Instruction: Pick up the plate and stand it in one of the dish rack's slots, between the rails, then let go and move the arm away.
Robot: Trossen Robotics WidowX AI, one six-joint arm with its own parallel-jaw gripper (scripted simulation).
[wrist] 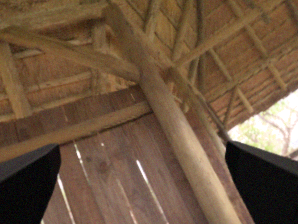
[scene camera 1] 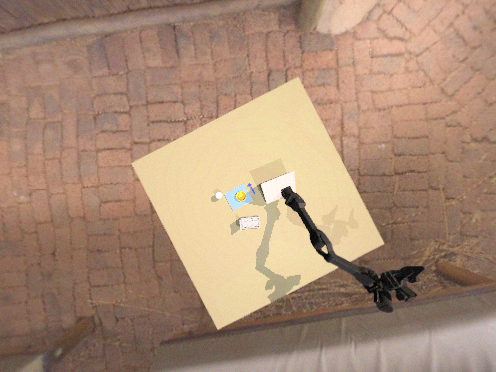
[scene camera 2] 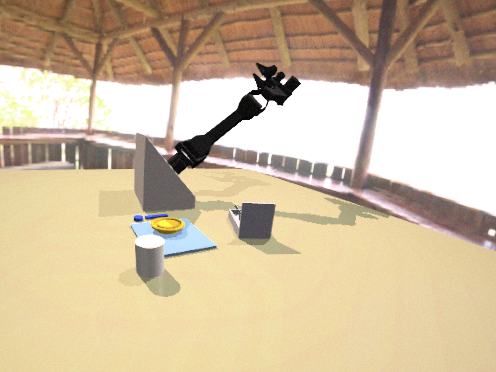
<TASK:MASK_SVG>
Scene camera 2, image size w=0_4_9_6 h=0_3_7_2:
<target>grey dish rack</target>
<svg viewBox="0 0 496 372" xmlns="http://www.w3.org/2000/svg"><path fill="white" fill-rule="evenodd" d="M229 209L228 218L238 238L271 238L275 203L242 202L241 209L238 209L236 205L234 205L236 209Z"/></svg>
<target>white cup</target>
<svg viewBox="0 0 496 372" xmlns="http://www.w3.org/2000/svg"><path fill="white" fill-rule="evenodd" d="M135 239L135 270L137 274L145 278L160 276L164 272L165 265L164 239L152 235L144 235Z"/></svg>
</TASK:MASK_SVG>
